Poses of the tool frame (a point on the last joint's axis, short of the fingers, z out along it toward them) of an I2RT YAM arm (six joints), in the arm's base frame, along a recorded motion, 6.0 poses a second.
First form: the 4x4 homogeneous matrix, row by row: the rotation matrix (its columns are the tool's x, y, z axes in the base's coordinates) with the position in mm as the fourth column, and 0 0 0 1 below. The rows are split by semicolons.
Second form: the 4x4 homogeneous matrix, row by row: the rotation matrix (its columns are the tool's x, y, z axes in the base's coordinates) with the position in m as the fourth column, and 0 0 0 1 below. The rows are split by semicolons. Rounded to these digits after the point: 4 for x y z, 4 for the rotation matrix.
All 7 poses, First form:
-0.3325 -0.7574 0.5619 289.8; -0.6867 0.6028 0.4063 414.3; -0.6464 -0.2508 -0.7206 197.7; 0 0 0 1
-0.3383 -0.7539 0.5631 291.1; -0.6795 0.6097 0.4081 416.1; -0.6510 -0.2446 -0.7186 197.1; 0 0 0 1
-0.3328 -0.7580 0.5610 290.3; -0.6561 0.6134 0.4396 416.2; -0.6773 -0.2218 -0.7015 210.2; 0 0 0 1
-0.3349 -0.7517 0.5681 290.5; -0.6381 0.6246 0.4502 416.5; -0.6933 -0.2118 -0.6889 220.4; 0 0 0 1
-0.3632 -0.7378 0.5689 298.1; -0.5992 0.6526 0.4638 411.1; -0.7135 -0.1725 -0.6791 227.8; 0 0 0 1
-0.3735 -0.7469 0.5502 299.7; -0.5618 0.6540 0.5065 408.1; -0.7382 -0.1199 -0.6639 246.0; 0 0 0 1
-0.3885 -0.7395 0.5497 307.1; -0.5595 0.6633 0.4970 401.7; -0.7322 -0.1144 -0.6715 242.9; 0 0 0 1
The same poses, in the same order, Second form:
-0.3325 -0.7574 0.5619 0.2898; -0.6867 0.6028 0.4063 0.4143; -0.6464 -0.2508 -0.7206 0.1977; 0 0 0 1
-0.3383 -0.7539 0.5631 0.2911; -0.6795 0.6097 0.4081 0.4161; -0.6510 -0.2446 -0.7186 0.1971; 0 0 0 1
-0.3328 -0.7580 0.5610 0.2903; -0.6561 0.6134 0.4396 0.4162; -0.6773 -0.2218 -0.7015 0.2102; 0 0 0 1
-0.3349 -0.7517 0.5681 0.2905; -0.6381 0.6246 0.4502 0.4165; -0.6933 -0.2118 -0.6889 0.2204; 0 0 0 1
-0.3632 -0.7378 0.5689 0.2981; -0.5992 0.6526 0.4638 0.4111; -0.7135 -0.1725 -0.6791 0.2278; 0 0 0 1
-0.3735 -0.7469 0.5502 0.2997; -0.5618 0.6540 0.5065 0.4081; -0.7382 -0.1199 -0.6639 0.2460; 0 0 0 1
-0.3885 -0.7395 0.5497 0.3071; -0.5595 0.6633 0.4970 0.4017; -0.7322 -0.1144 -0.6715 0.2429; 0 0 0 1

